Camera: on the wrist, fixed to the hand. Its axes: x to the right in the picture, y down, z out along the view.
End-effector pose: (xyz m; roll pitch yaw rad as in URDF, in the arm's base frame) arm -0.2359 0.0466 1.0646 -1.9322 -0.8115 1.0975
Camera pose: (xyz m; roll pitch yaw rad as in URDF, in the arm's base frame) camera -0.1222 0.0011 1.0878 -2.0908 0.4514 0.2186
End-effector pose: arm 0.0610 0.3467 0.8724 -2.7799 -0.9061 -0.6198
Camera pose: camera -0.0320 0.3210 0.9513 -2.1972 -0.0901 -2.1776
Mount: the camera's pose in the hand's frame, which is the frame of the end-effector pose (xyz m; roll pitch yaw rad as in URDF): 0.0246 0.0359 -0.1168 0.0067 0.4058 1.4849
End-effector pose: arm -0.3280 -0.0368 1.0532 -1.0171 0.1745 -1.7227
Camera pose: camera -0.4088 -0.0328 0.9584 0.6306 1.3969 0.4195
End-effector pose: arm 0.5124 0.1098 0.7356 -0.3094 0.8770 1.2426
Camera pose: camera 0.4885 0.0353 0.6386 1.0298 0.4998 -2.9275
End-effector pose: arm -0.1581 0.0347 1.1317 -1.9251 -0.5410 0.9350
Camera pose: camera -0.0495 -0.0236 1.1502 -2.3408 0.6162 -0.0675
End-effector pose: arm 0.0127 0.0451 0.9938 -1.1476 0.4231 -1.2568
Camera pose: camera -0.0779 0.0269 0.9101 1.5681 1.2263 1.8374
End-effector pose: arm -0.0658 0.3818 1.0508 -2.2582 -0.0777 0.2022
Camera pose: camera -0.0226 0.2753 1.0989 -2.9736 0.4662 -1.2406
